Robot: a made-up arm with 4 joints.
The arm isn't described. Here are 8 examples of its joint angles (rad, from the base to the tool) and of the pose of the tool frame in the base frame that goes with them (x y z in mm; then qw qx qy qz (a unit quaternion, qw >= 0)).
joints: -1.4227 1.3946 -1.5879 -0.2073
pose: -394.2 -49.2 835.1 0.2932 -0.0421 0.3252 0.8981
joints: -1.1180 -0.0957 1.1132 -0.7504
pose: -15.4 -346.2 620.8 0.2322 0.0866 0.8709 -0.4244
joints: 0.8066 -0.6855 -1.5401 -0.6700
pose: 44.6 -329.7 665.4 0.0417 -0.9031 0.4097 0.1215
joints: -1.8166 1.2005 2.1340 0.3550
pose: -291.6 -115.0 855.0 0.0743 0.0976 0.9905 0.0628
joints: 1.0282 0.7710 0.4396 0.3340
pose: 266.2 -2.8 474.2 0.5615 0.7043 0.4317 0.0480
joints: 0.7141 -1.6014 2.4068 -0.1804
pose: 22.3 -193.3 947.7 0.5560 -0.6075 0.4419 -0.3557
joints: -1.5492 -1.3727 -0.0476 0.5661
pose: 298.6 -0.5 570.0 0.5756 -0.6952 0.3991 -0.1613
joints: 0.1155 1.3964 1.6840 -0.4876
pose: -51.1 174.0 414.7 0.2632 0.6534 0.6326 0.3218
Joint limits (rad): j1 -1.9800..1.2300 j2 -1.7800..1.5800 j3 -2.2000..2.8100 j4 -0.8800..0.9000
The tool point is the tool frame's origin. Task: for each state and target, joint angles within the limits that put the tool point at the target. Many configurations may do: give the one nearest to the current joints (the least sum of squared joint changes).
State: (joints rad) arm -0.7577 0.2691 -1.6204 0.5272
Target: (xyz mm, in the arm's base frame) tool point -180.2 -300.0 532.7
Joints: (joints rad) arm -0.5590 0.4582 -1.2361 0.9000
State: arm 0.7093 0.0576 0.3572 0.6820
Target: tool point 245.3 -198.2 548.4
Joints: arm 1.2300 0.2308 0.0351 0.7404
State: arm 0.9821 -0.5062 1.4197 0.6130
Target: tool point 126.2 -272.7 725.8
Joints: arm 0.6628 -0.5921 1.2101 0.5255
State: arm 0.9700 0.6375 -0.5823 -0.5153
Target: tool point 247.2 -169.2 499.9
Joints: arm 1.2300 0.2201 -0.0753 -0.4441
